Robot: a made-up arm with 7 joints. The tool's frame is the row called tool.
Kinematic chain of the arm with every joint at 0, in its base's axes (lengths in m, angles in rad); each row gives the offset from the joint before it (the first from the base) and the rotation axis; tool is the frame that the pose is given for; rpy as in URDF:
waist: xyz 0 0 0.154 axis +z
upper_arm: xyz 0 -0.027 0.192 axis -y
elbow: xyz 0 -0.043 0.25 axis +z
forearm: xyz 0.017 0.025 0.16 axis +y
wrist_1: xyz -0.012 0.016 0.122 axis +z
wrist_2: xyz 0 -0.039 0.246 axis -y
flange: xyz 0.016 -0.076 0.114 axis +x
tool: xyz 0 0 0 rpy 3.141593 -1.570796 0
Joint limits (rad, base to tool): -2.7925..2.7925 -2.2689..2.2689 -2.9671..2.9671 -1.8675..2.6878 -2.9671..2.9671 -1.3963..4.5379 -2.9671..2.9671
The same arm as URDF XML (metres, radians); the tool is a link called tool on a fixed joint. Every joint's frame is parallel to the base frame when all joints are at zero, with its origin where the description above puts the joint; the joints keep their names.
<robot name="arm">
  <joint name="waist" type="revolute">
    <parent link="base"/>
    <child link="link1"/>
    <origin xyz="0 0 0.154"/>
    <axis xyz="0 0 1"/>
    <limit lower="-2.7925" upper="2.7925"/>
  </joint>
  <joint name="upper_arm" type="revolute">
    <parent link="link1"/>
    <child link="link2"/>
    <origin xyz="0 -0.027 0.192"/>
    <axis xyz="0 -1 0"/>
    <limit lower="-2.2689" upper="2.2689"/>
  </joint>
  <joint name="elbow" type="revolute">
    <parent link="link2"/>
    <child link="link3"/>
    <origin xyz="0 -0.043 0.25"/>
    <axis xyz="0 0 1"/>
    <limit lower="-2.9671" upper="2.9671"/>
  </joint>
  <joint name="forearm" type="revolute">
    <parent link="link3"/>
    <child link="link4"/>
    <origin xyz="0.017 0.025 0.16"/>
    <axis xyz="0 1 0"/>
    <limit lower="-1.8675" upper="2.6878"/>
  </joint>
  <joint name="wrist_1" type="revolute">
    <parent link="link4"/>
    <child link="link5"/>
    <origin xyz="-0.012 0.016 0.122"/>
    <axis xyz="0 0 1"/>
    <limit lower="-2.9671" upper="2.9671"/>
  </joint>
  <joint name="wrist_2" type="revolute">
    <parent link="link5"/>
    <child link="link6"/>
    <origin xyz="0 -0.039 0.246"/>
    <axis xyz="0 -1 0"/>
    <limit lower="-1.3963" upper="4.5379"/>
  </joint>
  <joint name="flange" type="revolute">
    <parent link="link6"/>
    <child link="link7"/>
    <origin xyz="0.016 -0.076 0.114"/>
    <axis xyz="1 0 0"/>
    <limit lower="-2.9671" upper="2.9671"/>
  </joint>
  <joint name="tool_fixed" type="fixed">
    <parent link="link7"/>
    <child link="tool"/>
    <origin xyz="0 0 0" rpy="-3.1416 -1.5708 0"/>
  </joint>
  <link name="base"/>
  <link name="link1"/>
  <link name="link2"/>
  <link name="link3"/>
  <link name="link4"/>
  <link name="link5"/>
  <link name="link6"/>
  <link name="link7"/>
  <link name="tool"/>
</robot>

